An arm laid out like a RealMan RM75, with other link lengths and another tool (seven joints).
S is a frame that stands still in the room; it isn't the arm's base.
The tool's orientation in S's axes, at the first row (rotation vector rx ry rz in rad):
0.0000 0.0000 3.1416
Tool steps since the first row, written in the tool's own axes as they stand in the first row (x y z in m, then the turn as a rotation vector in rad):
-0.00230 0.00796 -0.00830 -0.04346 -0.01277 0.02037
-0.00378 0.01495 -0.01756 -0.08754 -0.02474 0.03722
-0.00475 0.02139 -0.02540 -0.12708 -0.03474 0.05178
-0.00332 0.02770 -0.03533 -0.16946 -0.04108 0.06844
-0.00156 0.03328 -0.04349 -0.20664 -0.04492 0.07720
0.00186 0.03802 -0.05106 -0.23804 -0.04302 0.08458
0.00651 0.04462 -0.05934 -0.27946 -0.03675 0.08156
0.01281 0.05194 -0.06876 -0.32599 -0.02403 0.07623
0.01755 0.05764 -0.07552 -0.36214 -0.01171 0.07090
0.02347 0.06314 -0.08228 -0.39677 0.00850 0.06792
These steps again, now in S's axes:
0.00230 -0.00796 -0.00830 0.04346 0.01277 0.02037
0.00378 -0.01495 -0.01756 0.08754 0.02474 0.03722
0.00475 -0.02139 -0.02540 0.12708 0.03474 0.05178
0.00332 -0.02770 -0.03533 0.16946 0.04108 0.06844
0.00156 -0.03328 -0.04349 0.20664 0.04492 0.07720
-0.00186 -0.03802 -0.05106 0.23804 0.04302 0.08458
-0.00651 -0.04462 -0.05934 0.27946 0.03675 0.08156
-0.01281 -0.05194 -0.06876 0.32599 0.02403 0.07623
-0.01755 -0.05764 -0.07552 0.36214 0.01171 0.07090
-0.02347 -0.06314 -0.08228 0.39677 -0.00850 0.06792

